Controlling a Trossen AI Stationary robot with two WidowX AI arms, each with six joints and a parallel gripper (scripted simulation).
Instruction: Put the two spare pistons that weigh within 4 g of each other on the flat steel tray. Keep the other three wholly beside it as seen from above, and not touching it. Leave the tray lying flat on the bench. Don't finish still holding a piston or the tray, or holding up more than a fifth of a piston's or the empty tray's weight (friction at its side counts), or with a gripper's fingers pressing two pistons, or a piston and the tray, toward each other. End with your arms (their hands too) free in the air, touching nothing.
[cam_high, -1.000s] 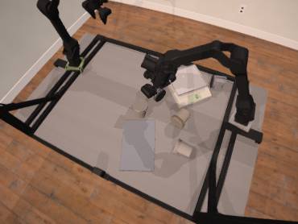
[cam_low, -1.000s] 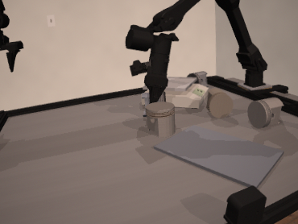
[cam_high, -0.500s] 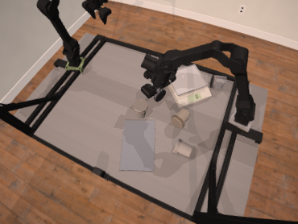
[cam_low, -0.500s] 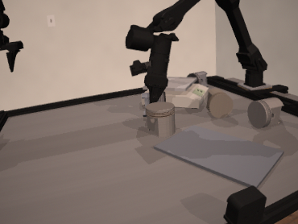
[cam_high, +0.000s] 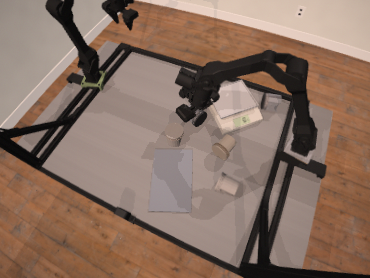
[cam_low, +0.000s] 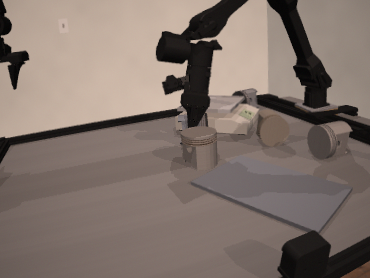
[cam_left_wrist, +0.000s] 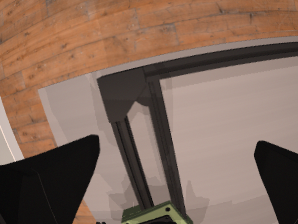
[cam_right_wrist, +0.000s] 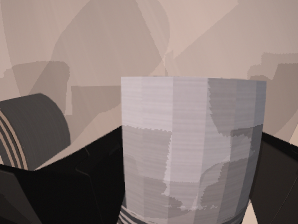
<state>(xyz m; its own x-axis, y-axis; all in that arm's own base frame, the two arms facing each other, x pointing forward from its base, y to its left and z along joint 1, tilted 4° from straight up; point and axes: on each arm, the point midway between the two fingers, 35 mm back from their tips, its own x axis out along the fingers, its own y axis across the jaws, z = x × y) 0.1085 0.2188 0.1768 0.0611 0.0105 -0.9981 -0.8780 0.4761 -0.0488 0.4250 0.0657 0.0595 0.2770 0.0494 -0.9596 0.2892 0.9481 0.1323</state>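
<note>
Now: the weighing scale 12 cm to the right of my right hand, 11 cm ahead of it and 3 cm below it. From my right hand the other things lie so: dark piston 3 cm below, 1 cm to the right, 1 cm behind; flat steel tray 28 cm behind, 6 cm below, 2 cm to the right.
</note>
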